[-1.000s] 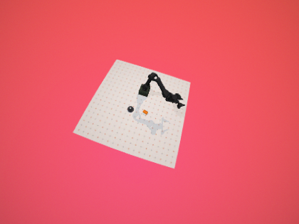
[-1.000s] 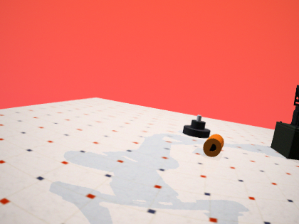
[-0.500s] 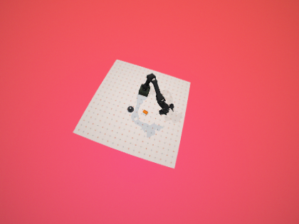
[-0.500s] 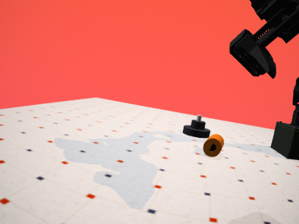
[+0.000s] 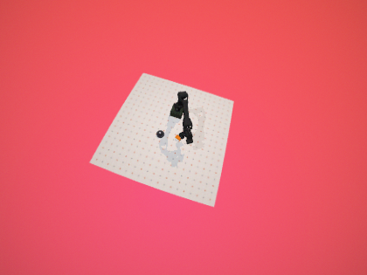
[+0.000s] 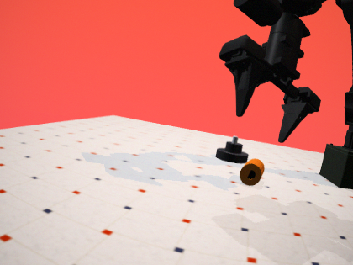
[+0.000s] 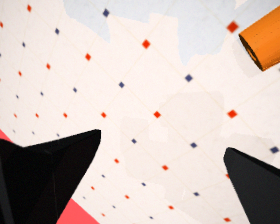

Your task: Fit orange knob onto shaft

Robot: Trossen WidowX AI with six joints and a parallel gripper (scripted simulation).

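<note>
Now: the orange knob 12 cm to the right of my gripper tip, 8 cm below it and 3 cm behind it. Round my gripper tip: black round pedestal (31 cm to the right, 7 cm below).
</note>
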